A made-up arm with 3 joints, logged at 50 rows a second.
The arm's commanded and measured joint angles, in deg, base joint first. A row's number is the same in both.
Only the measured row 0 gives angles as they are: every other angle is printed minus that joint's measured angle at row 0.
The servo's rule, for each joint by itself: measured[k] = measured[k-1] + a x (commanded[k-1-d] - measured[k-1]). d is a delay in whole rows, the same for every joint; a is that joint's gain. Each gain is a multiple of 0.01, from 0.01 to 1. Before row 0 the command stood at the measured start. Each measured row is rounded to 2 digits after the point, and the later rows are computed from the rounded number. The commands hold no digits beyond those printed.
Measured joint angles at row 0:
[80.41 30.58 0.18]
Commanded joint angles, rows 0 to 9:
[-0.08 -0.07 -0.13]
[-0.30 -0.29 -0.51]
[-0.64 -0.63 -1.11]
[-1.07 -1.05 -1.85]
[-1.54 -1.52 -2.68]
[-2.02 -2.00 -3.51]
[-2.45 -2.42 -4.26]
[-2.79 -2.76 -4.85]
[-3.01 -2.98 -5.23]
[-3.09 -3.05 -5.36]
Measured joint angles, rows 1 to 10:
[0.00 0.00 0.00]
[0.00 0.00 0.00]
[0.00 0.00 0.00]
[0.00 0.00 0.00]
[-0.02 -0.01 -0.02]
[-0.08 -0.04 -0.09]
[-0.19 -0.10 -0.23]
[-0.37 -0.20 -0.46]
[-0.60 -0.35 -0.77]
[-0.88 -0.53 -1.15]
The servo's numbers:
d 4
a 0.20 0.11 0.14

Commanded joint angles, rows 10 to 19:
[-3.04 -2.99 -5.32]
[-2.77 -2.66 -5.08]
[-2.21 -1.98 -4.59]
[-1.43 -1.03 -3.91]
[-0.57 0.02 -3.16]
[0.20 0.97 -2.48]
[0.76 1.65 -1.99]
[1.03 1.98 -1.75]
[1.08 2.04 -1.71]
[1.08 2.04 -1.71]
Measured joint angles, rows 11 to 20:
[-1.19 -0.74 -1.59]
[-1.51 -0.96 -2.05]
[-1.81 -1.18 -2.50]
[-2.07 -1.39 -2.90]
[-2.26 -1.57 -3.24]
[-2.36 -1.69 -3.50]
[-2.33 -1.72 -3.65]
[-2.15 -1.64 -3.69]
[-1.83 -1.46 -3.62]
[-1.42 -1.19 -3.46]

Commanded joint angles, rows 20 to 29:
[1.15 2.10 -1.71]
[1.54 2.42 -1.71]
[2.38 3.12 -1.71]
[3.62 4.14 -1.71]
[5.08 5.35 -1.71]
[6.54 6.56 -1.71]
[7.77 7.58 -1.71]
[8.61 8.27 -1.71]
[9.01 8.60 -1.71]
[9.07 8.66 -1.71]
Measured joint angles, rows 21 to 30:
[-0.98 -0.88 -3.25]
[-0.58 -0.57 -3.04]
[-0.25 -0.28 -2.85]
[0.02 -0.02 -2.69]
[0.25 0.21 -2.55]
[0.51 0.45 -2.43]
[0.88 0.74 -2.33]
[1.43 1.11 -2.24]
[2.16 1.58 -2.17]
[3.04 2.13 -2.11]

